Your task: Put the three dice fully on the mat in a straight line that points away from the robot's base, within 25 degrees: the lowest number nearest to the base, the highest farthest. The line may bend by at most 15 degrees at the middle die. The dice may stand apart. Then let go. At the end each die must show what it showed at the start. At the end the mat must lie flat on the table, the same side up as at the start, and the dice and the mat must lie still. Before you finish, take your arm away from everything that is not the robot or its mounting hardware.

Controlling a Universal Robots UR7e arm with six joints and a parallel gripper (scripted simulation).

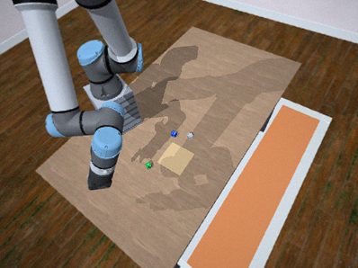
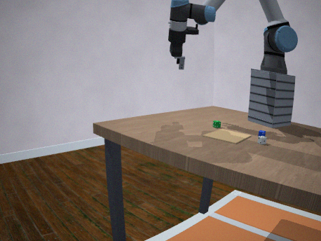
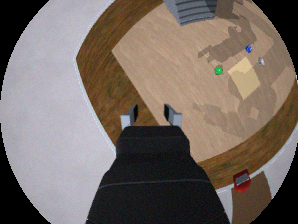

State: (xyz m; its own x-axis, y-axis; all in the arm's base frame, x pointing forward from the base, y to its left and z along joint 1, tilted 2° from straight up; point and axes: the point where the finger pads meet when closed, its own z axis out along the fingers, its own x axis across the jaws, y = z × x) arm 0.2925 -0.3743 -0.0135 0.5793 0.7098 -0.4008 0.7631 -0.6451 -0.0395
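The green die is 240 mm below my hand, 220 mm to the left of it and 20 mm ahead of it. From my hand the other things lie so: tan mat 320 mm to the left, 250 mm below, 110 mm ahead; blue die 440 mm to the left, 240 mm below, 30 mm ahead; white die 470 mm to the left, 240 mm below, 110 mm ahead.
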